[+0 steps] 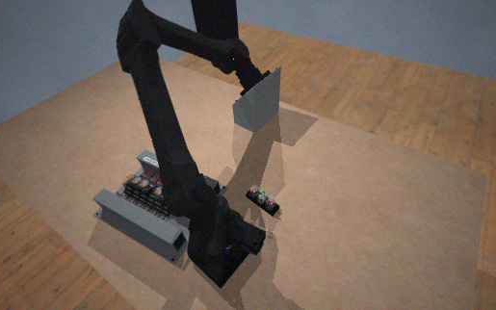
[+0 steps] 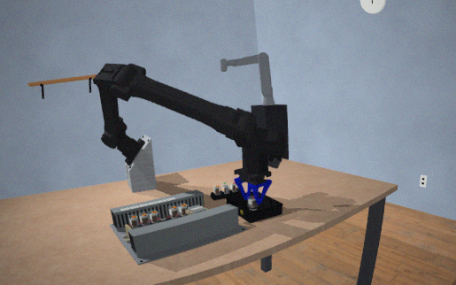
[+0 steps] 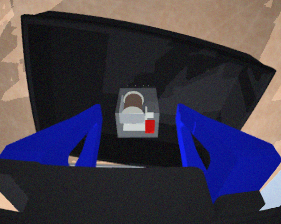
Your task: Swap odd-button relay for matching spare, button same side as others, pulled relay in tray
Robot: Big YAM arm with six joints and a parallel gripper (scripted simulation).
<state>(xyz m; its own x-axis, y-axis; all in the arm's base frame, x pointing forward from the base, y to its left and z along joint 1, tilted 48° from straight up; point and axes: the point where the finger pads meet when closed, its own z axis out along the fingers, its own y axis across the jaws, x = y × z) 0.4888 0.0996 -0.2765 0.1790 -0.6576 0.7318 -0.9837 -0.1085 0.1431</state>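
Right now the black tray is 2 cm below my hand.
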